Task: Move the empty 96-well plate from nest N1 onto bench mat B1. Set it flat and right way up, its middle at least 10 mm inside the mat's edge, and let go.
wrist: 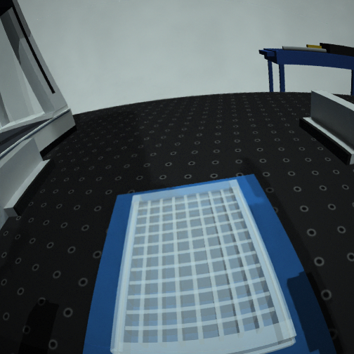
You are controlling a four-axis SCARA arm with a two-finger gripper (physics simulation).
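The clear 96-well plate point(197, 260) lies flat, wells facing up, on the blue bench mat point(101, 280) in the lower middle of the wrist view. A blue border shows along its left, right and far sides; the mat's near edge is cut off by the frame. My gripper point(171, 123) is open and empty, its two grey fingers wide apart at the left and right edges of the view. The fingers are above and clear of the plate, not touching it. Nest N1 is not identifiable in this view.
A dark bench top point(210, 135) with rows of small ringed holes surrounds the mat. A pale grey machine point(57, 131) with a slanted frame stands at the upper left. A blue table point(315, 57) with flat items on it stands far off at the upper right.
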